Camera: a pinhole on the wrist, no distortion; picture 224 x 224 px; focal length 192.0 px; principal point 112.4 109.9 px. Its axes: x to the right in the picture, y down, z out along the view. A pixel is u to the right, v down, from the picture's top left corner.
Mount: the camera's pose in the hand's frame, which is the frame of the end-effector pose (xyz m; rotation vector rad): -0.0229 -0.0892 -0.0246 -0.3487 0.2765 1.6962
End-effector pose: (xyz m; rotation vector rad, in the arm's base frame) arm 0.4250 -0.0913 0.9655 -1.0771 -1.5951 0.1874
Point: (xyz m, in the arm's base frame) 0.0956 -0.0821 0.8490
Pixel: 35 151
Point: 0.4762 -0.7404 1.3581
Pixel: behind the camera
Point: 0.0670 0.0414 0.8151
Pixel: 67 107
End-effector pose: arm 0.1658 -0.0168 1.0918 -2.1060 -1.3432 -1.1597
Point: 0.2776 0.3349 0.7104
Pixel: 30 133
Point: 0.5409 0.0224 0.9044
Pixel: 211 96
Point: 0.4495 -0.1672 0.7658
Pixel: outside the picture
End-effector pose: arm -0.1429 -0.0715 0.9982 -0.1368 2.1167 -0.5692
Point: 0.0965 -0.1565 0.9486
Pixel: 86 136
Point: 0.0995 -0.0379 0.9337
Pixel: 165 141
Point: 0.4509 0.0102 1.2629
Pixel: outside the picture
